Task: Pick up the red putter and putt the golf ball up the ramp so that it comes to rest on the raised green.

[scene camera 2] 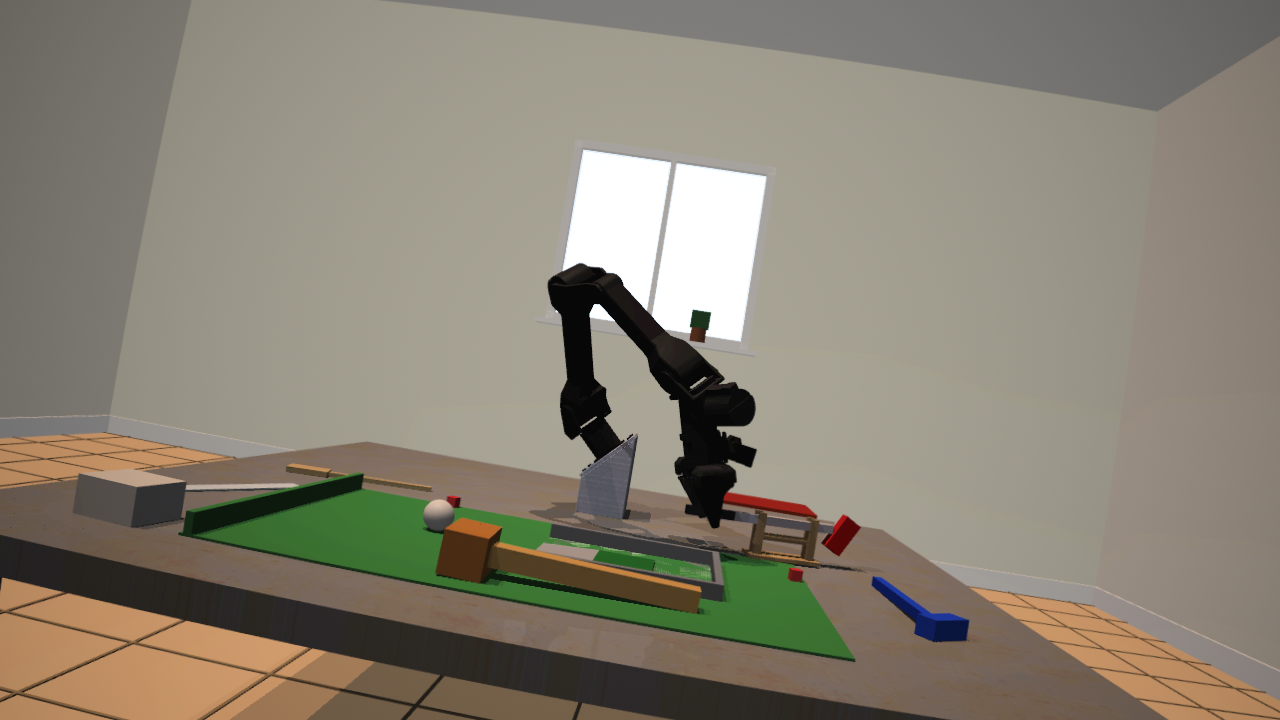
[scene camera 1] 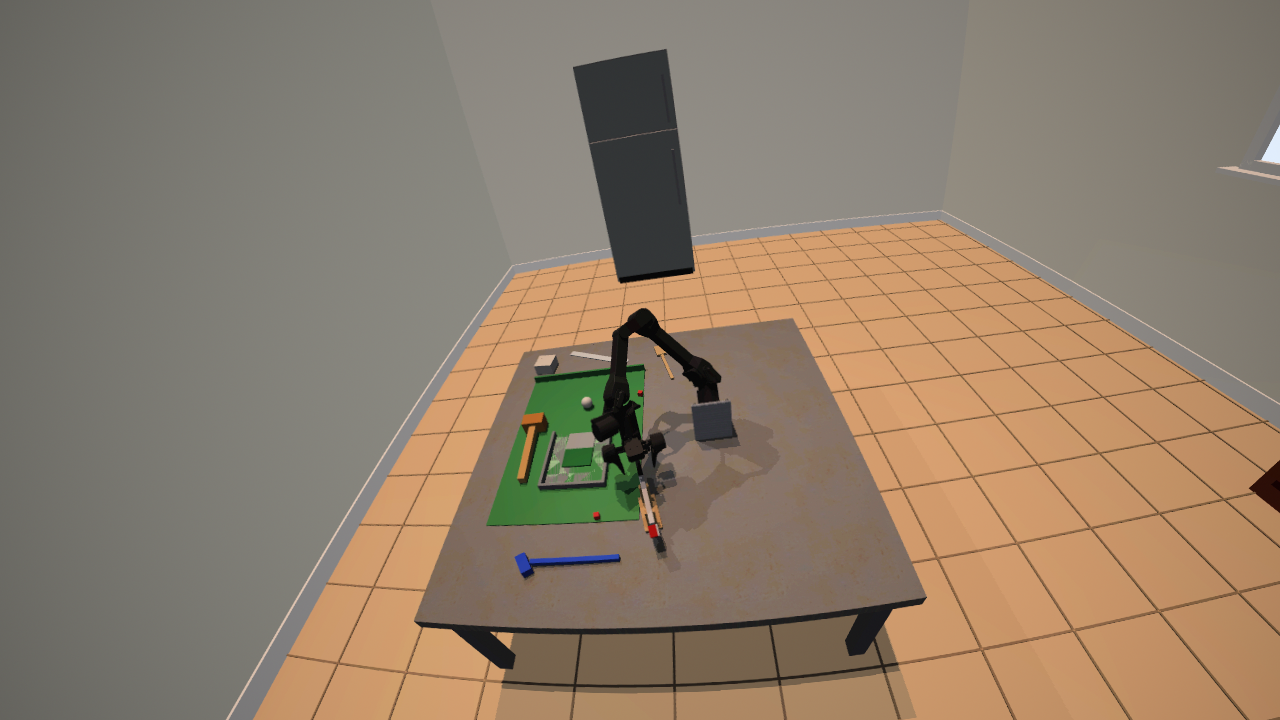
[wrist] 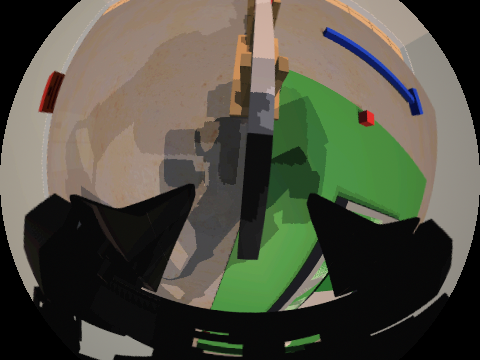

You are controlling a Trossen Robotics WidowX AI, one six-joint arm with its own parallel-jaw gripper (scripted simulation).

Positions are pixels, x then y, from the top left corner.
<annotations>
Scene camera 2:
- my gripper: 708, 522
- blue putter: 943, 626
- orange mallet: 470, 549
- wooden stand: 757, 535
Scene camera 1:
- my gripper: 639, 470
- blue putter: 524, 565
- orange mallet: 532, 423
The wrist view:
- my gripper: 253, 194
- blue putter: 411, 95
</annotations>
